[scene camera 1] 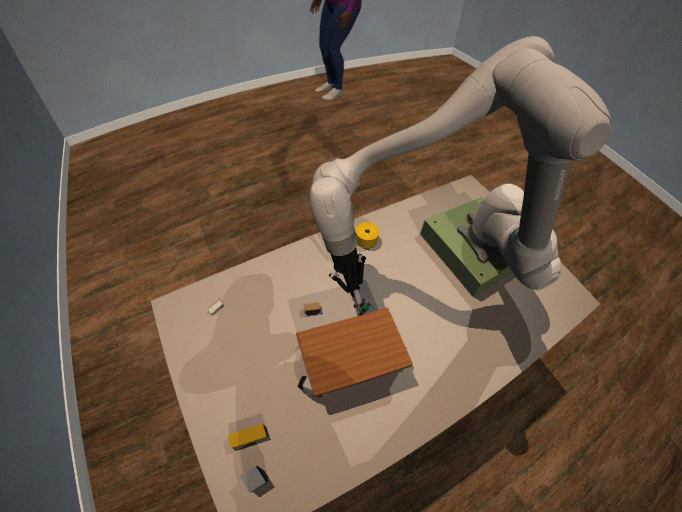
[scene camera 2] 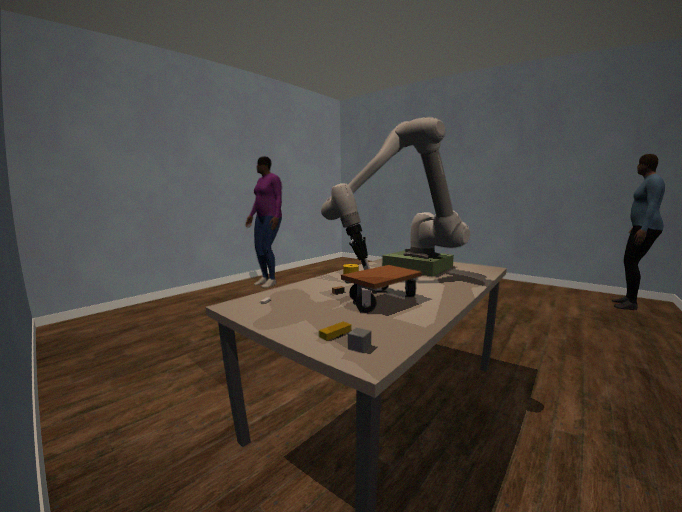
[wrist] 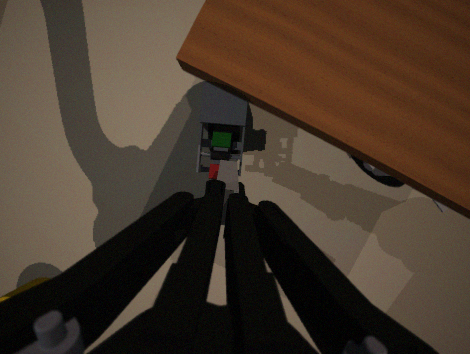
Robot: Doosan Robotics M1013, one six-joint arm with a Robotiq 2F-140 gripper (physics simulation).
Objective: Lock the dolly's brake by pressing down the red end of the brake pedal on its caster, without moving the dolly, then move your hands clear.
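Frame: origin at the arm's base, x left, y back, z up, level; metres.
Where they show: gripper, fingertip midpoint: (scene camera 1: 357,301) (wrist: 227,174); arm's base, link origin: (scene camera 1: 485,240) (scene camera 2: 422,255).
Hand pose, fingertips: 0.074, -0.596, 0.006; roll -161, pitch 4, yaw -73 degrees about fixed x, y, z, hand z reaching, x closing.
Note:
Each offset is from my fingertips to the centre of the thing, as dx, dy, dz. "*": to the spot under its first point.
The dolly (scene camera 1: 352,349) (scene camera 2: 380,275) (wrist: 325,60) stands upright on the table, with an orange-brown wooden deck. A grey caster @(+0.053, +0.027, -0.039) (wrist: 224,105) shows at its near corner in the wrist view. Its pedal has a green end @(* +0.028, +0.019, -0.004) (wrist: 221,139) (scene camera 1: 365,307) nearer the deck and a red end @(* -0.003, +0.013, -0.003) (wrist: 213,171) farther out. My gripper (scene camera 1: 354,289) (scene camera 2: 365,263) (wrist: 227,174) is shut, pointing down beside the deck edge. A grey tip (wrist: 228,172) projects from between its fingers and covers the right part of the red end in the wrist view. Contact and the pedal's tilt cannot be told.
A yellow cylinder @(-0.298, +0.174, -0.066) (scene camera 1: 367,235) (scene camera 2: 350,268) stands behind the gripper. A small tan block @(-0.067, -0.136, -0.078) (scene camera 1: 312,308) (scene camera 2: 338,290) lies near the deck. A yellow block @(+0.282, -0.460, -0.079) (scene camera 1: 247,436) (scene camera 2: 335,330), a grey cube @(+0.407, -0.474, -0.066) (scene camera 1: 253,479) (scene camera 2: 359,340) and a white piece @(-0.186, -0.465, -0.086) (scene camera 1: 215,306) (scene camera 2: 266,300) lie farther off.

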